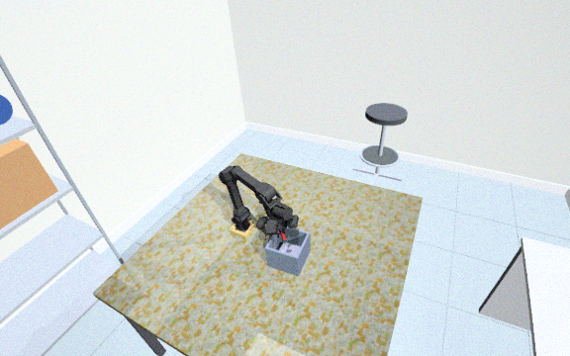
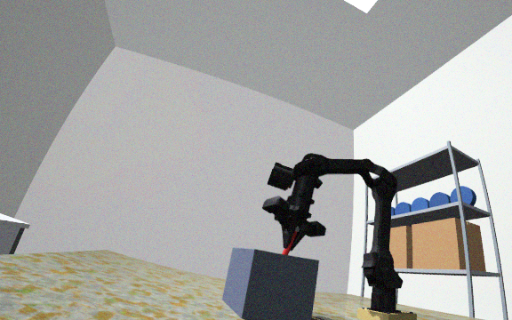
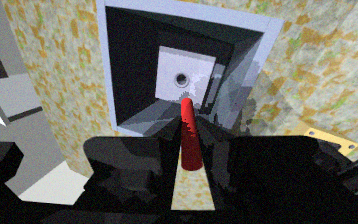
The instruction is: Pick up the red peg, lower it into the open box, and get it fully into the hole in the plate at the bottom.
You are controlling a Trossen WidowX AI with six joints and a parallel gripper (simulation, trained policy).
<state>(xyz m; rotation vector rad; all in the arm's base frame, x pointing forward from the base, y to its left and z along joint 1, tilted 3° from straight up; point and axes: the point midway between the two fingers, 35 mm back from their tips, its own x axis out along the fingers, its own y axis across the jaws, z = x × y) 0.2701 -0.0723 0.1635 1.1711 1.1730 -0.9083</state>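
Now: the red peg 10 mm above my gripper tip. From my gripper tip the other things lie so: plate (30 mm ahead, 10 mm to the right, 110 mm below).
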